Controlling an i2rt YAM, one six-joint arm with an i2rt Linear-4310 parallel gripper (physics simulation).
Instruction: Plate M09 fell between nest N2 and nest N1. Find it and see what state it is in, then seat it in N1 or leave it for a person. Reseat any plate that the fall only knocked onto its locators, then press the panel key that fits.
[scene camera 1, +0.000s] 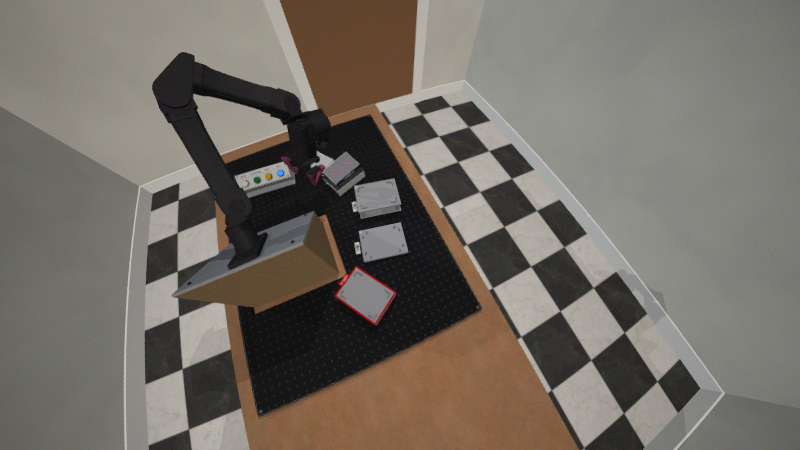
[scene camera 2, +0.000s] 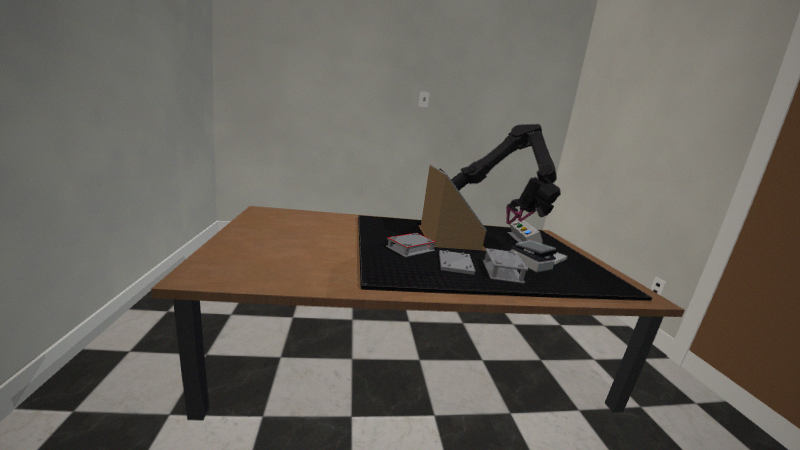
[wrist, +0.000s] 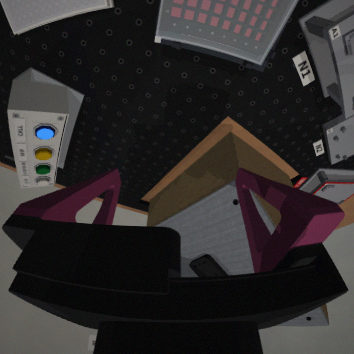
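Where they show: gripper, fingertip midpoint: (scene camera 1: 305, 178) (scene camera 2: 513, 222) (wrist: 177, 174); arm's base at its link origin: (scene camera 1: 251, 249) (scene camera 2: 451, 187).
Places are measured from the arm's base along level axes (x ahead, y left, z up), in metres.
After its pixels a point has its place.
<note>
My gripper (scene camera 1: 302, 169) {x 0.203, y 0.225, z -0.093 m} (scene camera 2: 518, 219) {x 0.203, y 0.225, z -0.093 m} (wrist: 177, 174) {x 0.203, y 0.225, z -0.093 m} is open and empty, above the mat between the key panel (scene camera 1: 274, 186) {x 0.057, y 0.386, z -0.225 m} (wrist: 40, 97) {x 0.153, y 0.390, z -0.183 m} and a clear-lidded plate with pink wells (scene camera 1: 342, 167) {x 0.347, y 0.248, z -0.146 m} (scene camera 2: 535, 249) {x 0.383, y 0.222, z -0.147 m} (wrist: 225, 22) {x 0.300, y 0.240, z -0.151 m}. That plate rests on a pale grey block (scene camera 1: 347, 183) {x 0.336, y 0.199, z -0.189 m} (scene camera 2: 540, 265) {x 0.419, y 0.233, z -0.198 m}; its name cannot be read. Nest N1 (scene camera 1: 377, 193) {x 0.414, y 0.082, z -0.172 m} (scene camera 2: 505, 259) {x 0.425, y 0.068, z -0.172 m} (wrist: 345, 75) {x 0.341, y 0.106, z -0.172 m} is a raised grey stand with no plate showing on top. Low nest N2 (scene camera 1: 383, 241) {x 0.343, y -0.087, z -0.213 m} (scene camera 2: 457, 261) {x 0.356, y -0.086, z -0.213 m} (wrist: 342, 145) {x 0.288, y -0.075, z -0.213 m} shows no plate. The panel has blue, yellow, green and whitish keys; CALL stands by the blue one.
A red-edged stand (scene camera 1: 365, 295) {x 0.199, y -0.226, z -0.188 m} (scene camera 2: 411, 240) {x 0.210, y -0.228, z -0.188 m} (wrist: 327, 188) {x 0.205, y -0.166, z -0.189 m} is beyond N2. A wedge-shaped arm base (scene camera 1: 279, 268) {x 0.053, y -0.090, z 0.003 m} (scene camera 2: 452, 221) {x 0.157, y -0.041, z -0.116 m} (wrist: 200, 200) {x 0.094, y 0.130, z -0.143 m} rises beside the nests. A white flat piece (scene camera 2: 561, 257) {x 0.296, y 0.441, z -0.215 m} (wrist: 60, 12) {x 0.246, y 0.385, z -0.214 m} lies behind the grey block on the black mat (scene camera 1: 313, 358) {x -0.039, y -0.310, z -0.228 m}.
</note>
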